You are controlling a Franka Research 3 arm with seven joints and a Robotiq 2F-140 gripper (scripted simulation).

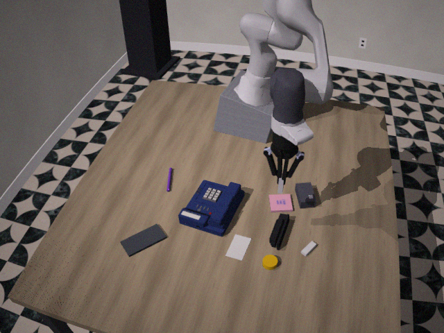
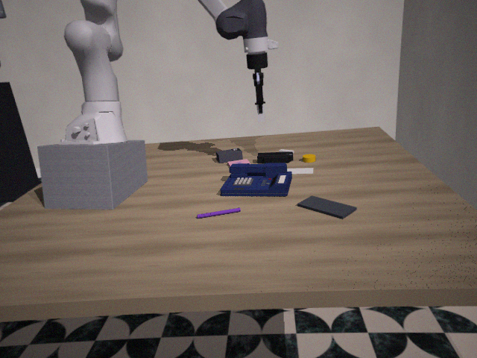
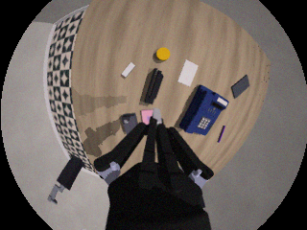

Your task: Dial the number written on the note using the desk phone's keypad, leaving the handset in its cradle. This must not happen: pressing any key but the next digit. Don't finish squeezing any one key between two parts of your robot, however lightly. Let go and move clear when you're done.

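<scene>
Now: the handset 19 cm to the right of my hand and 16 cm below it. From my hand the other things lie so: white block (20 cm below, 14 cm to the left, 8 cm ahead); dark grey box (19 cm below, 16 cm behind, 7 cm to the left); black stapler (19 cm below, 4 cm ahead, 2 cm to the left).
</scene>
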